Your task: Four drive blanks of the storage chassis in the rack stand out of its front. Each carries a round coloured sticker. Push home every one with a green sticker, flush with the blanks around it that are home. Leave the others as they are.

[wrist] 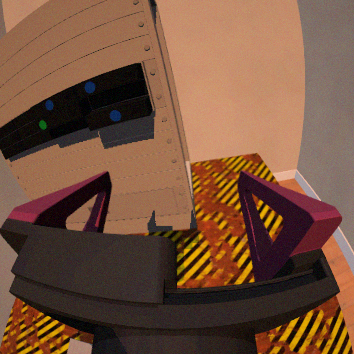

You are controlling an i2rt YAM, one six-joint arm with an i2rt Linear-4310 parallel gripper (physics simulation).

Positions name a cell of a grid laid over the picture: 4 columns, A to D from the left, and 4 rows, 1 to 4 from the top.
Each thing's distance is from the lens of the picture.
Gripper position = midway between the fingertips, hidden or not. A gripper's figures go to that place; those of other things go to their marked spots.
my gripper (B3): 0.13 m
rack (B2): 0.36 m
